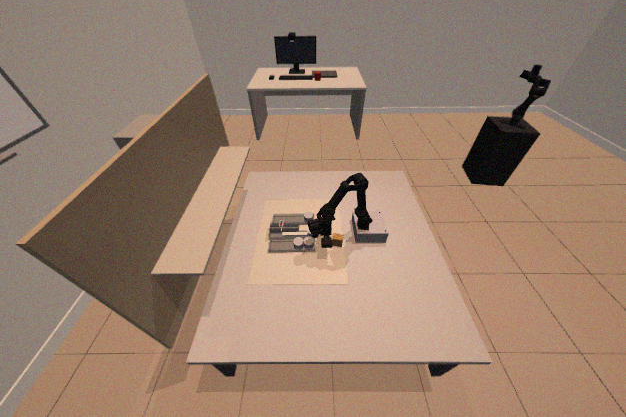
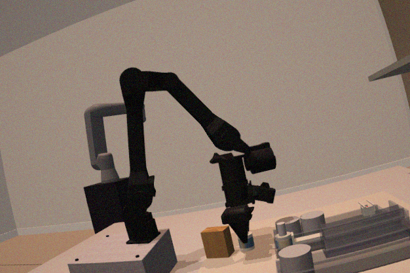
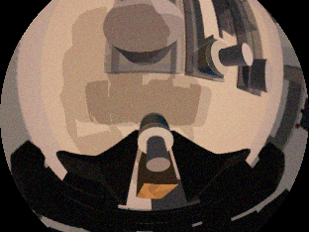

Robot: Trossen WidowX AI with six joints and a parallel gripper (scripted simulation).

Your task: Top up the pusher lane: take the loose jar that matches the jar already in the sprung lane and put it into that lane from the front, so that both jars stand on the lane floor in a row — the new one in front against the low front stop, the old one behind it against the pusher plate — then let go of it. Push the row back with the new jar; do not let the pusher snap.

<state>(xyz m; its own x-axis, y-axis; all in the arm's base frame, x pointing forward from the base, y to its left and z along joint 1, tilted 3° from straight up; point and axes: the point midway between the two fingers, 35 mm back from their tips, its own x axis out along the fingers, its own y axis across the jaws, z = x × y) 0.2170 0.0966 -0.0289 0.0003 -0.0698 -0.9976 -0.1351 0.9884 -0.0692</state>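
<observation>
My gripper tip is 70 mm past the orange-brown block, 10 mm to the left of it and 10 mm below it. The rest, counted from my gripper tip: grey rack 250 mm ahead, 50 mm to the right, 10 mm below; then wooden shelf 610 mm ahead, 20 mm to the left, 340 mm above; then pusher plate 210 mm ahead, 60 mm to the right, 20 mm above.
</observation>
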